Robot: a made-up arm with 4 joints. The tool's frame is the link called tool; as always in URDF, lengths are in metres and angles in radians.
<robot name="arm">
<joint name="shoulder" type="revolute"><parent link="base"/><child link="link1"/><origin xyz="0.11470 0.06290 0.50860" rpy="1.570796 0.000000 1.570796"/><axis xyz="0 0 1"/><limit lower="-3.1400" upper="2.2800" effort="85" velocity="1.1"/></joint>
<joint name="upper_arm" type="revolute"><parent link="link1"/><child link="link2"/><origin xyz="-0.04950 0.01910 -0.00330" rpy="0.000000 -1.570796 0.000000"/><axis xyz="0 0 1"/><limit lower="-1.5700" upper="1.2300" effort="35" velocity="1.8"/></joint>
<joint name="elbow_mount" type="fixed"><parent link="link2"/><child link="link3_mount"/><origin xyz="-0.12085 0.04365 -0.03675" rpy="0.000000 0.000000 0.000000"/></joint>
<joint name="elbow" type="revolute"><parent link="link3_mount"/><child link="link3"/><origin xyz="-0.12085 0.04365 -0.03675" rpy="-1.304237 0.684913 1.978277"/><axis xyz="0 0 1"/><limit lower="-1.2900" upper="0.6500" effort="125" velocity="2.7"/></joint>
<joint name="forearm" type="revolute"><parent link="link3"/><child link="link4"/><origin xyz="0.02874 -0.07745 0.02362" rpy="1.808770 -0.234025 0.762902"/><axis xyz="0 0 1"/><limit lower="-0.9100" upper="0.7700" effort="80" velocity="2.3"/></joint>
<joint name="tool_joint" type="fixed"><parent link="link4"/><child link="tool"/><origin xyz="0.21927 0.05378 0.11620" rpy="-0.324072 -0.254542 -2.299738"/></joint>
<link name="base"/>
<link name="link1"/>
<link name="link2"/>
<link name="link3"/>
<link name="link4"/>
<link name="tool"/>
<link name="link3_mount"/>
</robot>
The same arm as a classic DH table. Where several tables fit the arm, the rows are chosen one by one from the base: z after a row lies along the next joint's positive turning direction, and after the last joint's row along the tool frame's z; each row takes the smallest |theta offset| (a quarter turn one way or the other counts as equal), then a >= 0, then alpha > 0; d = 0 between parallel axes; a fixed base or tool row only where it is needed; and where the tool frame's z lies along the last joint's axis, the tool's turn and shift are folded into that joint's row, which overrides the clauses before.
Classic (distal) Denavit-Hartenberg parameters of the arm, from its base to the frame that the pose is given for. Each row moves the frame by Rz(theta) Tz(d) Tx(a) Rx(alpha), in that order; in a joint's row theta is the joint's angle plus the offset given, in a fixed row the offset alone. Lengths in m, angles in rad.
base (fixed): theta_offset 1.5708; d 0.5086; a 0.0629; alpha 1.5708
shoulder: theta_offset 1.5708; d 0.1114; a 0.0191; alpha -1.5708
upper_arm: theta_offset 0.2364; d -0.0687; a 0.1415; alpha -1.3653
elbow: theta_offset 1.5217; d 0.2602; a -0.037; alpha 1.8022
forearm: theta_offset -1.4159; d -0.3009; a -0.0723; alpha -0.4093
tool (fixed): theta_offset -0.6851; d 0.5374; a 0; alpha 0
Joint limits (rad, base to tool): -3.14..2.28 -1.57..1.23 -1.29..0.65 -0.91..0.77

